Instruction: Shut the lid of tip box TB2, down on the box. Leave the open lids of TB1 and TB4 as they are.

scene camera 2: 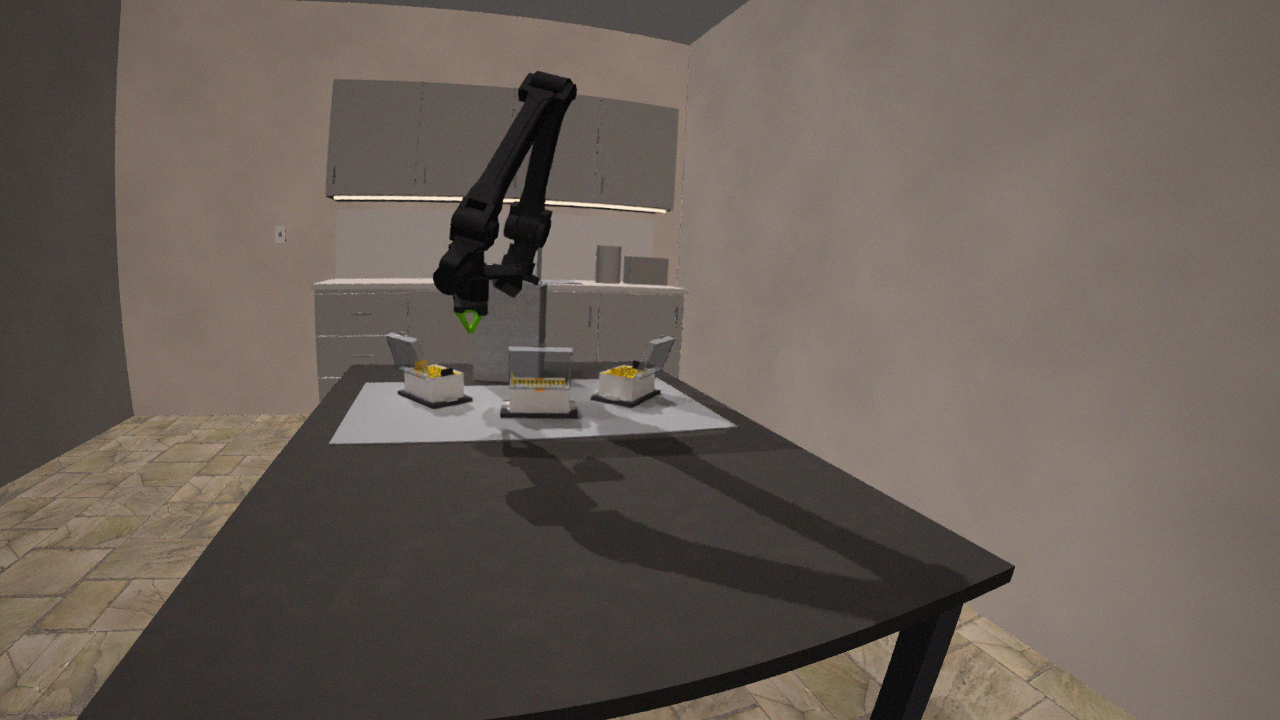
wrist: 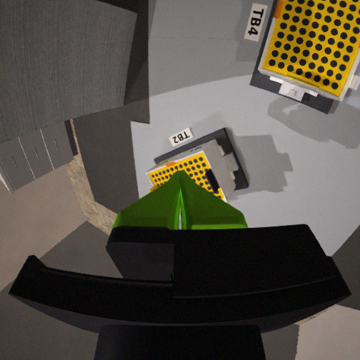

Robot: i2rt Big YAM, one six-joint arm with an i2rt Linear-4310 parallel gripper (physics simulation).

Path:
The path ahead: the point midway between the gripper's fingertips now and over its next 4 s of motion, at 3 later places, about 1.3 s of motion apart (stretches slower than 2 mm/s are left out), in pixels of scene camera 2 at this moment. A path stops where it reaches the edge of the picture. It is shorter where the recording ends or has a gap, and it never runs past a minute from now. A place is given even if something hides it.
The gripper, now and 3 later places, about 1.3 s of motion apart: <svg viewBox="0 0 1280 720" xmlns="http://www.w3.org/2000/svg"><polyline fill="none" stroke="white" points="470,332 387,332 402,355 450,365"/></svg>

